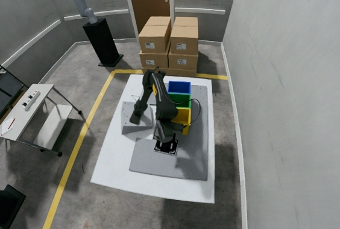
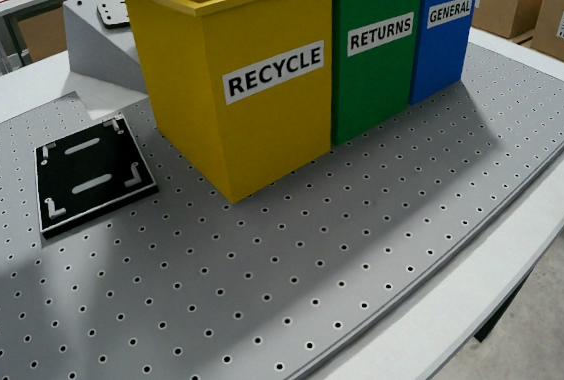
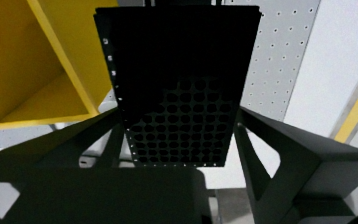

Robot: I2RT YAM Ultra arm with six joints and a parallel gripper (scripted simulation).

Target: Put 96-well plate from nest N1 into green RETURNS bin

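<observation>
The green RETURNS bin lies 29 cm to the left of my hand, 13 cm below it and 3 cm ahead of it. From my hand the other things lie so: black plate nest N1: 22 cm below; then black 96-well plate: 1 cm below; then yellow RECYCLE bin: 16 cm to the left, 13 cm below, 4 cm ahead.
</observation>
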